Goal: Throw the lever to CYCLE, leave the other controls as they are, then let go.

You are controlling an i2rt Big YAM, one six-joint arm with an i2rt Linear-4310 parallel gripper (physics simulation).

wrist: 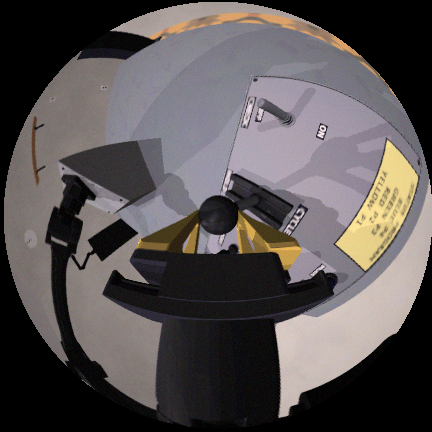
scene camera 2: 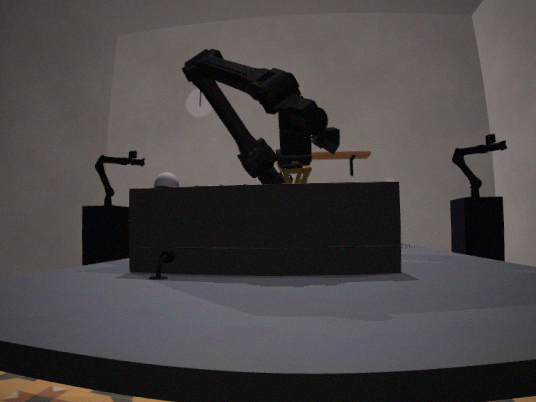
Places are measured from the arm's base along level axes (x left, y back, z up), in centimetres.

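Pixels of known places: gripper, between the fingertips: [wrist: 217, 214]; arm's base, origin of its link: [wrist: 79, 185].
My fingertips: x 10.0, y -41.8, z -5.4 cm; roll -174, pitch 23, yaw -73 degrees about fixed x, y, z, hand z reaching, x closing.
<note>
For each thing: its top centre in the pictures, then the offset to it from my fingertips. "spot": a spot on its surface instead.
- round black knob, a spot on its surface: [wrist: 218, 215] spot: dx +1.5, dy -0.5, dz +2.1 cm
- grey shaft, centre of its top: [wrist: 235, 216] dx +0.4, dy -1.8, dz -0.6 cm
- black slot, a spot on its surface: [wrist: 274, 207] spot: dx +1.0, dy -5.9, dz -6.4 cm
- CYCLE label, a spot on its surface: [wrist: 296, 220] spot: dx +1.3, dy -9.2, dz -5.1 cm
- grey toggle switch, centre of its top: [wrist: 274, 104] dx +12.4, dy -0.8, dz -3.6 cm
- yellow card, centre of its top: [wrist: 391, 217] dx +9.9, dy -17.7, dz -0.3 cm
- dark blue button, a spot on its surface: [wrist: 330, 280] spot: dx -1.6, dy -17.8, dz -0.5 cm
- white dome, a spot on its surface: [scene camera 2: 166, 180] spot: dx -22.5, dy -21.3, dz +1.4 cm
The lever has a round black knob [wrist: 218, 215] and a grey shaft [wrist: 247, 202] that enters a black slot [wrist: 274, 207] in the light panel [wrist: 272, 160]. The CYCLE label [wrist: 296, 220] is at the slot's lower right end in the wrist view; another label, hard to read, is at the upper left end. The shaft enters around the slot's middle, apart from the CYCLE end. My gripper [wrist: 217, 214] [scene camera 2: 297, 175] is shut on the knob with its yellow fingers. The lever is hidden in the scene view.
A grey toggle switch [wrist: 276, 112] stands on the panel between OFF and ON labels. A yellow card [wrist: 380, 210] and a dark blue button [wrist: 330, 280] are on the panel's right. A dark wedge-shaped box [wrist: 112, 172] stands left. A white dome [scene camera 2: 166, 180] shows over the dark block [scene camera 2: 265, 230].
</note>
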